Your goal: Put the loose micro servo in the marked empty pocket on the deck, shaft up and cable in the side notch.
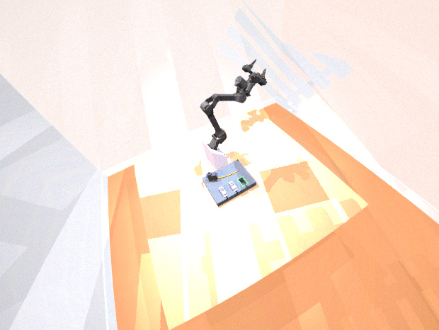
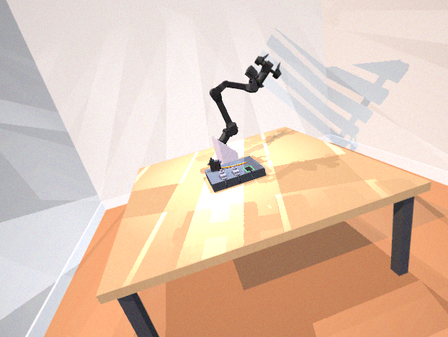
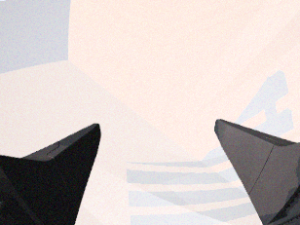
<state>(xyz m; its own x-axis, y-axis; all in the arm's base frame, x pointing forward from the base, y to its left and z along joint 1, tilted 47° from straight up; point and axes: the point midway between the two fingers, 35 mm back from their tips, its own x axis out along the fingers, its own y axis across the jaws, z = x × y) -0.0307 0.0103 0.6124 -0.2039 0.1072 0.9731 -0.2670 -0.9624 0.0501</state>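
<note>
Right now the grey robot deck is 550 mm below my gripper tip, 510 mm to the right of it and 270 mm ahead of it.
</note>
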